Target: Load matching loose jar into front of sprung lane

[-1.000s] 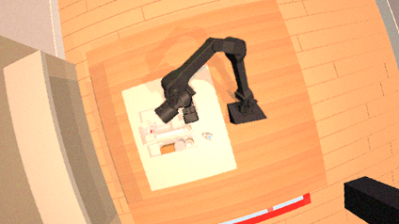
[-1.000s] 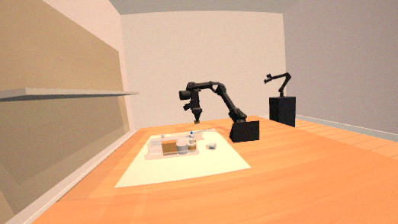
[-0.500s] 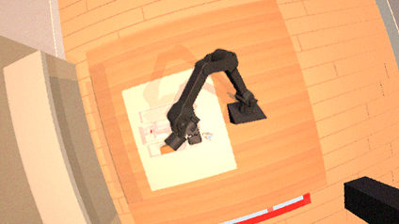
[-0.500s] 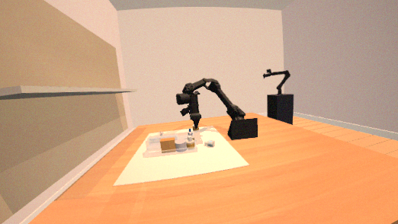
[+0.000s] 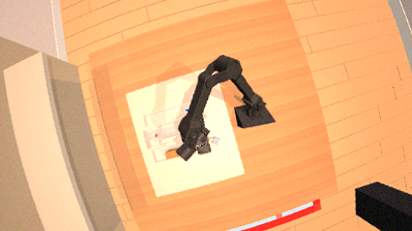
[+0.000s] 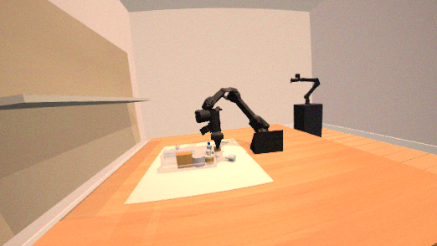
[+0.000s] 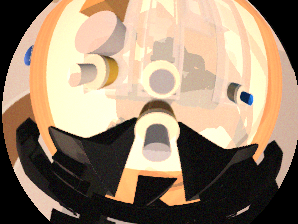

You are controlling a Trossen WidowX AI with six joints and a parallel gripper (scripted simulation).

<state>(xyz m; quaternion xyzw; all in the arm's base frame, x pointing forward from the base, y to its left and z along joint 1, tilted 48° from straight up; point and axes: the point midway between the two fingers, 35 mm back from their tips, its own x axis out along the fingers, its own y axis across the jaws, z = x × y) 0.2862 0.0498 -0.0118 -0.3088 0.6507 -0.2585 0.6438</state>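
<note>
The grey can is 10 cm ahead of my gripper tip, 9 cm to the left of it and 3 cm below it. Also, from my gripper tip: wall shelf: 55 cm ahead, 6 cm to the left, 31 cm above; then brown block: 16 cm ahead, 9 cm to the left, 2 cm below.
</note>
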